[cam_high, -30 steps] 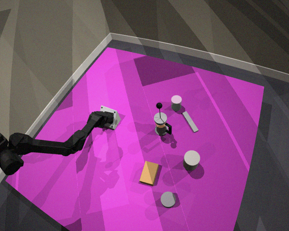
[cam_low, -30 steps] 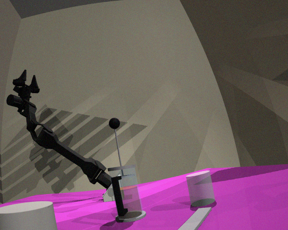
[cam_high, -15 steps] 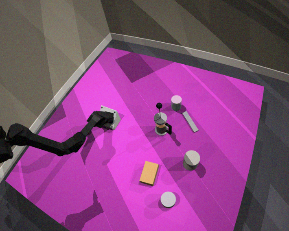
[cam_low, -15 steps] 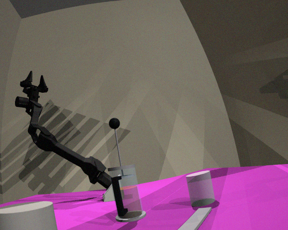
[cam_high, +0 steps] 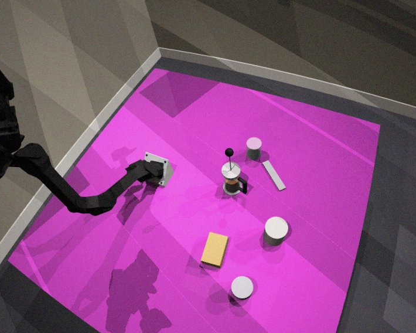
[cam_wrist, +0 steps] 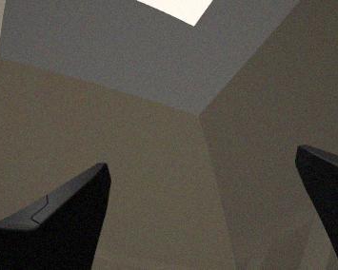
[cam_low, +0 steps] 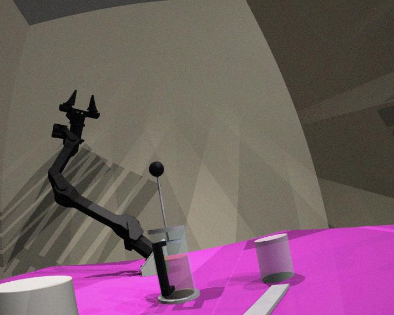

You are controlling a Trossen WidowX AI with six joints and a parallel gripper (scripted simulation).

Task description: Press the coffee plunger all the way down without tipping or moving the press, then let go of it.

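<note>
The coffee press is 410 mm ahead of my gripper tip, 260 mm to the left of it and 610 mm below it. From my gripper tip the other things lie so: flat white bar: 540 mm ahead, 370 mm to the left, 740 mm below; pale cylinder: 430 mm ahead, 450 mm to the left, 700 mm below; orange box: 420 mm ahead, 10 mm to the right, 710 mm below.
</note>
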